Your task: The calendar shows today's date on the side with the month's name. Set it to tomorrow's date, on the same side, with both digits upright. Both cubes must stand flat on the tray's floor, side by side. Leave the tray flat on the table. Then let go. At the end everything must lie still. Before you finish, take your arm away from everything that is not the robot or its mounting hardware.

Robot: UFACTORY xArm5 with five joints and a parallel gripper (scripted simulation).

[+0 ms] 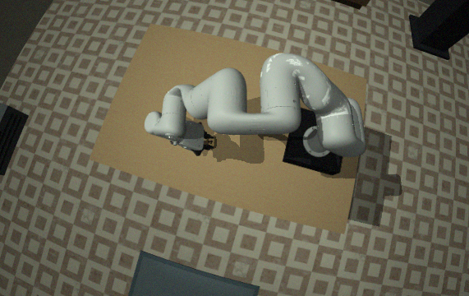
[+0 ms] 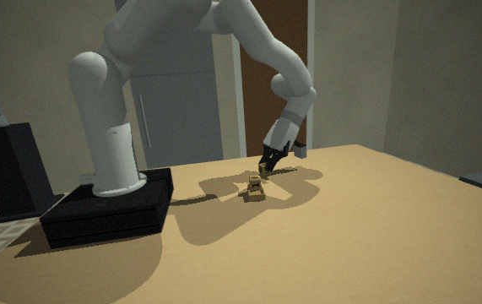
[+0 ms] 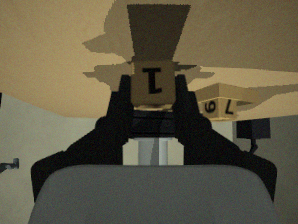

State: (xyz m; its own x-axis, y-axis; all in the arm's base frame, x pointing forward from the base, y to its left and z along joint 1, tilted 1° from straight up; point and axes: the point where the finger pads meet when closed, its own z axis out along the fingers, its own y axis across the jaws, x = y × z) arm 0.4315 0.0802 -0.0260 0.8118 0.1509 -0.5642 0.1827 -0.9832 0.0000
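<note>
Right now my hand is 2 cm above the wooden date cube and 1 cm past it. From my hand the other things lie so: wooden calendar tray 12 cm to the right, 8 cm behind, 3 cm below.
</note>
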